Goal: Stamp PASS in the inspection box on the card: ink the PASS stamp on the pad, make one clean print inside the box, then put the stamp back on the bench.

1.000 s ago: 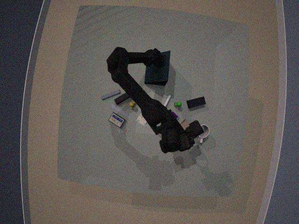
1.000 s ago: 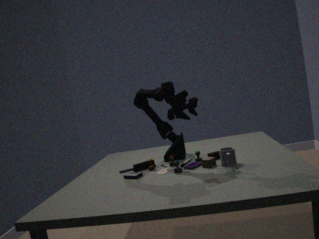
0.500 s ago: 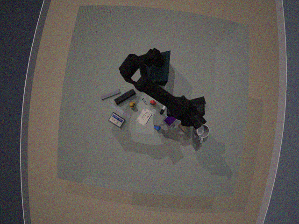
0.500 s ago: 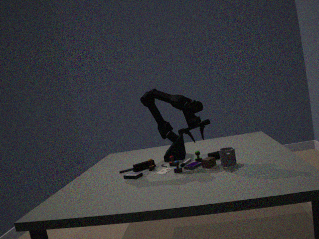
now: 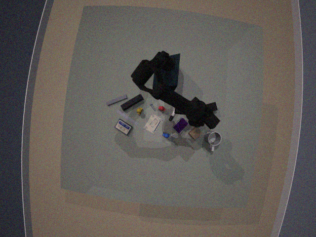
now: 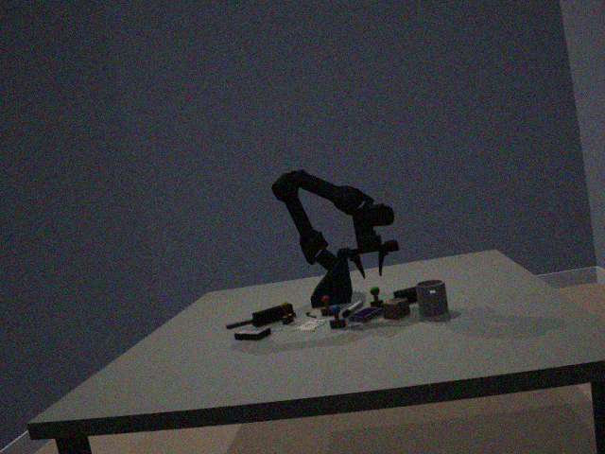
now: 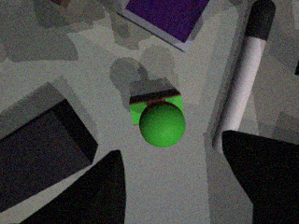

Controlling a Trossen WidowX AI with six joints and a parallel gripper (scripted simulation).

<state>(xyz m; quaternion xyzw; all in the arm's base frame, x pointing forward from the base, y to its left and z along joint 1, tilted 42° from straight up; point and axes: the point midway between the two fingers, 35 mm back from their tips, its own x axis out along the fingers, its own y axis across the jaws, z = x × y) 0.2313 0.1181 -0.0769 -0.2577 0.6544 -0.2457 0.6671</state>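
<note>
Now: gripper tip 80 mm above the green-knobbed stamp. The rest, counted from my gripper tip: tan block 120 mm ahead, 80 mm below, 60 mm to the left; then marker 90 mm below, 80 mm to the right, 20 mm ahead; then purple ink pad 90 mm below, 90 mm ahead, 30 mm to the right.
</note>
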